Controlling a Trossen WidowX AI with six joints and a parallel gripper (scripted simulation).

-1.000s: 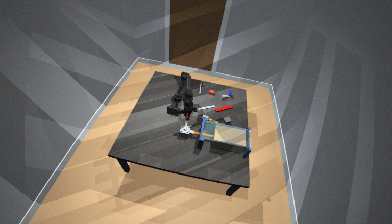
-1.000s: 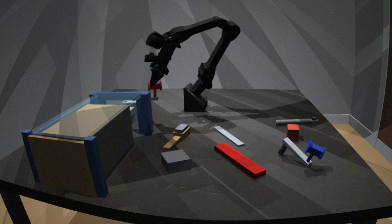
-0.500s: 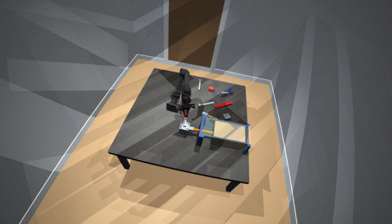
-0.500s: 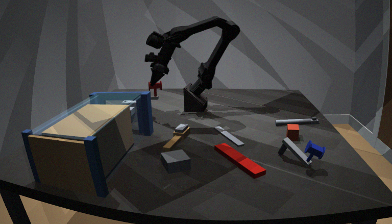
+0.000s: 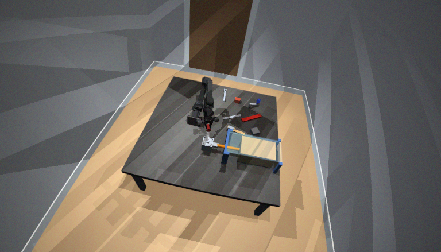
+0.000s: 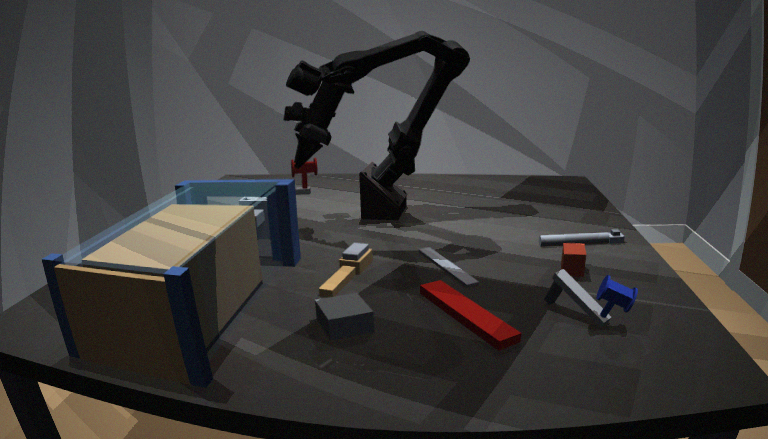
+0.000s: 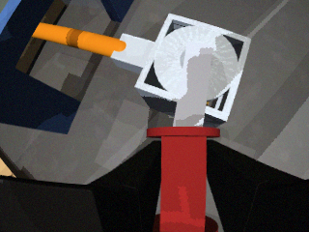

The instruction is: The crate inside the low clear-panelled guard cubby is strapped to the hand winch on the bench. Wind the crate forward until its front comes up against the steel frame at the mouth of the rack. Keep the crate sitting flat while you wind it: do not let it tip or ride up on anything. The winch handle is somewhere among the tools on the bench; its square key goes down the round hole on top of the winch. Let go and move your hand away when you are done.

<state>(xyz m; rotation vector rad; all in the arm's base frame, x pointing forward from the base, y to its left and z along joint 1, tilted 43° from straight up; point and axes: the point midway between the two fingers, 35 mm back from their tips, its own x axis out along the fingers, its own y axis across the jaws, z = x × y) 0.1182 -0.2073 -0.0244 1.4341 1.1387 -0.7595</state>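
Now: gripper tip 12 cm above the grey winch, 9 cm to the left of it and 1 cm past it. Round my gripper tip: red spool-shaped grip: 2 cm to the left, 2 cm below; then wooden-handled tool: 26 cm ahead, 13 cm to the left, 13 cm below; then grey strip: 31 cm to the left, 23 cm ahead, 15 cm below.
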